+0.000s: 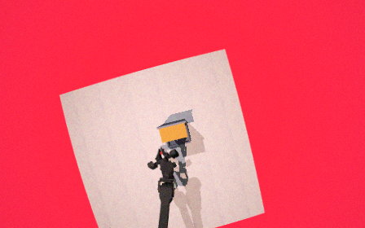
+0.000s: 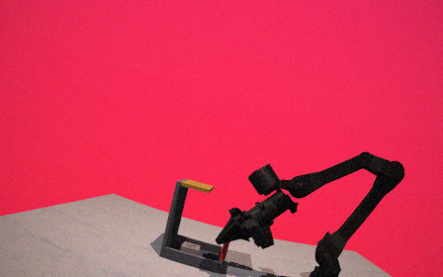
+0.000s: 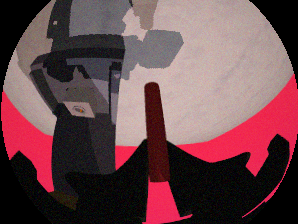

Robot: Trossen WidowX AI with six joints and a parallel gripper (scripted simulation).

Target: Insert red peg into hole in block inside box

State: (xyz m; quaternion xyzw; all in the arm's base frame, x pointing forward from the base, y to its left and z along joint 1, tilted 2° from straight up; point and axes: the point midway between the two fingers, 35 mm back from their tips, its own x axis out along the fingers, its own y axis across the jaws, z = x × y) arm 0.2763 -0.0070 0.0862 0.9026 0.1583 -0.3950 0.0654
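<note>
The box's back wall is 14 cm ahead of my gripper tip, 10 cm to the right of it and 1 cm above it. From my gripper tip the other things lie so: orange roof: 12 cm above, 11 cm to the right, 10 cm ahead; then red peg: 2 cm behind, 1 cm to the right, 1 cm below.
</note>
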